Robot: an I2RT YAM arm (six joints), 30 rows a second.
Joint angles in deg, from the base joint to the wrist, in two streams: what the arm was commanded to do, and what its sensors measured. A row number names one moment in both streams.
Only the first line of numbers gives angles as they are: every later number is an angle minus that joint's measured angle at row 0.
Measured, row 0:
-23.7, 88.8, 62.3, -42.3, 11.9, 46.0
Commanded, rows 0 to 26:
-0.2, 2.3, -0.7, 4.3, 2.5, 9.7
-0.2, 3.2, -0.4, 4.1, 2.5, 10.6
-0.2, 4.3, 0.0, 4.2, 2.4, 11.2
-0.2, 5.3, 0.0, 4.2, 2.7, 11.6
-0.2, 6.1, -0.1, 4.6, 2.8, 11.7
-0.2, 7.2, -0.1, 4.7, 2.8, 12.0
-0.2, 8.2, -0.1, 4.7, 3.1, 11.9
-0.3, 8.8, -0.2, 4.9, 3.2, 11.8
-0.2, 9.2, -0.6, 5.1, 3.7, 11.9
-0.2, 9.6, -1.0, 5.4, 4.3, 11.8
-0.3, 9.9, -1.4, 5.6, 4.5, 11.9
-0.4, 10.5, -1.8, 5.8, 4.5, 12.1
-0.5, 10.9, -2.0, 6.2, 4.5, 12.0
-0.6, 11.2, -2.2, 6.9, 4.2, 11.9
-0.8, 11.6, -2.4, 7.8, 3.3, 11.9
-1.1, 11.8, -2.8, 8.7, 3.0, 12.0
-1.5, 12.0, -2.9, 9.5, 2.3, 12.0
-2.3, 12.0, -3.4, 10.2, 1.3, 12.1
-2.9, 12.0, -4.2, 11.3, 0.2, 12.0
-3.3, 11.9, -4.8, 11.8, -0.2, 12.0
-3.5, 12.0, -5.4, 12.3, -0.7, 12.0
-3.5, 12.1, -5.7, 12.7, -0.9, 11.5
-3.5, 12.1, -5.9, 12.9, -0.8, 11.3
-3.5, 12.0, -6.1, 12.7, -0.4, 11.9
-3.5, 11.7, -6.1, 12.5, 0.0, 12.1
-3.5, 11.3, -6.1, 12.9, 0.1, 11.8
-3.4, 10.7, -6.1, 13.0, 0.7, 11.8
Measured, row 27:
-3.4, 11.2, -4.3, 12.5, 1.1, 10.8
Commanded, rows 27 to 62:
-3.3, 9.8, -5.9, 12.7, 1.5, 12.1
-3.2, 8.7, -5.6, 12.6, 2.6, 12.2
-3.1, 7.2, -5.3, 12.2, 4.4, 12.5
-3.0, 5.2, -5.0, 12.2, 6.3, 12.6
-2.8, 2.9, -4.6, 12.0, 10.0, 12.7
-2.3, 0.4, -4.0, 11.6, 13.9, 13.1
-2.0, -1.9, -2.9, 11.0, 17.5, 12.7
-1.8, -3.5, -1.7, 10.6, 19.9, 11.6
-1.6, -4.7, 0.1, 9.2, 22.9, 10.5
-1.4, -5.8, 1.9, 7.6, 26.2, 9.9
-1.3, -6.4, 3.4, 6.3, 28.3, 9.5
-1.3, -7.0, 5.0, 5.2, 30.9, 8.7
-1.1, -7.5, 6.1, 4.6, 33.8, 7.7
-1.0, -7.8, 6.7, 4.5, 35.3, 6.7
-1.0, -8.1, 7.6, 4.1, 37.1, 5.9
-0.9, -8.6, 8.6, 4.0, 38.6, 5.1
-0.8, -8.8, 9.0, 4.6, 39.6, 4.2
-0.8, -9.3, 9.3, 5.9, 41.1, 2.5
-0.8, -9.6, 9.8, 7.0, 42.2, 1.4
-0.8, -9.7, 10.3, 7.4, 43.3, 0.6
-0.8, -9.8, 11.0, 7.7, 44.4, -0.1
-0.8, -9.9, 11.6, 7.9, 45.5, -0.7
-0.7, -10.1, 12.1, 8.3, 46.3, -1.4
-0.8, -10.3, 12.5, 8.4, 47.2, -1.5
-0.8, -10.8, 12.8, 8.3, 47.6, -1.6
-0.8, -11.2, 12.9, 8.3, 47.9, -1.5
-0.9, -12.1, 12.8, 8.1, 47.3, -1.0
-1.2, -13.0, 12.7, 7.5, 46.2, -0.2
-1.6, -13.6, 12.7, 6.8, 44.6, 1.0
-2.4, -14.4, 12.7, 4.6, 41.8, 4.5
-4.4, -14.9, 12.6, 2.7, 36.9, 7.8
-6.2, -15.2, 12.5, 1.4, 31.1, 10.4
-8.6, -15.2, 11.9, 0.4, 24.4, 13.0
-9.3, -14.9, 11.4, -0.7, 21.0, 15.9
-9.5, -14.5, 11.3, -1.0, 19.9, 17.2
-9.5, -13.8, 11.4, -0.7, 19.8, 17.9
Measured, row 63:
-8.9, -14.7, 11.0, 3.2, 29.0, 10.6
